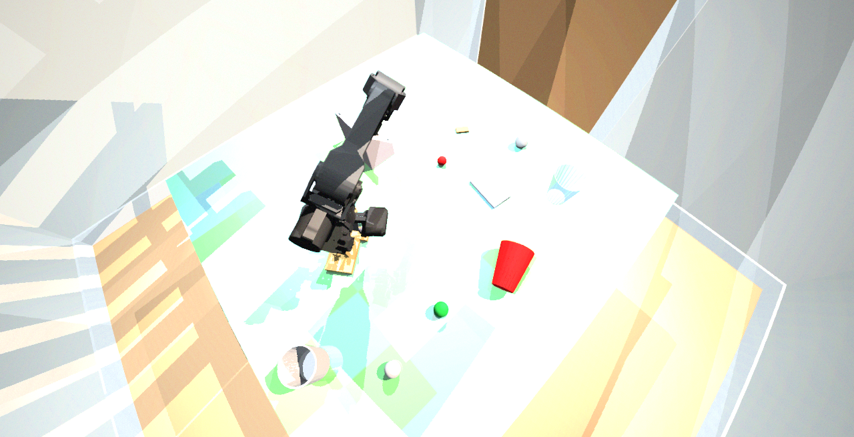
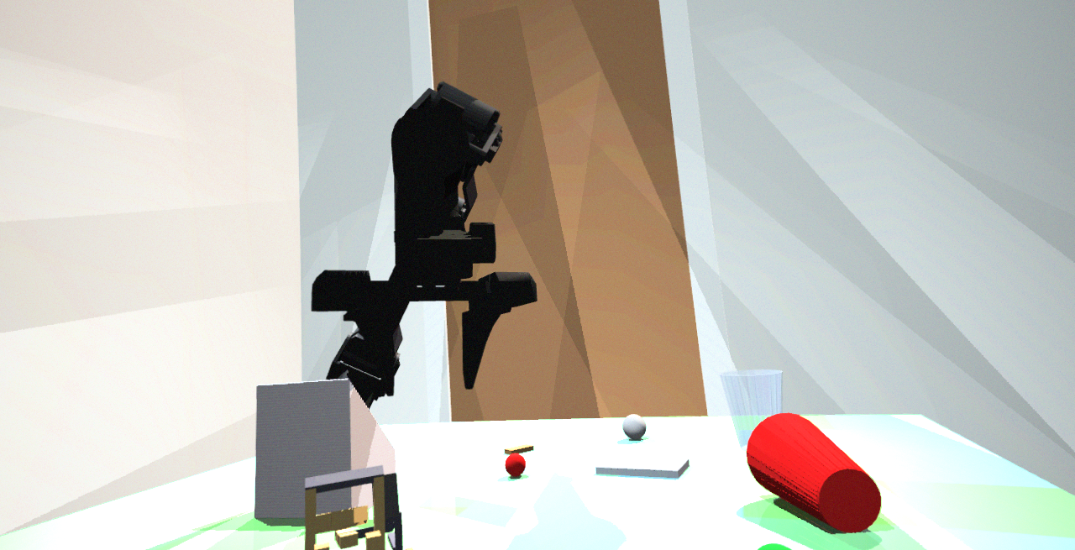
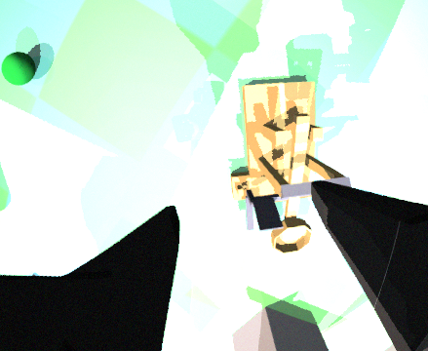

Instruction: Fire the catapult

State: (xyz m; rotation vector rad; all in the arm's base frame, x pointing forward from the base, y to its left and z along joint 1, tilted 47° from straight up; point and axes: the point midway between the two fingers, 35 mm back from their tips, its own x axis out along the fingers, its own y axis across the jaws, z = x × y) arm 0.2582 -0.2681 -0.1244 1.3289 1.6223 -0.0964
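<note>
The red ball lies 400 mm to the left of my gripper tip, 150 mm below it and 50 mm behind it. Also, from my gripper tip: green ball: 260 mm ahead, 150 mm below, 30 mm to the left; wooden catapult: 110 mm below, 80 mm behind, 10 mm to the left; white mug: 290 mm to the right, 140 mm below, 110 mm ahead.
</note>
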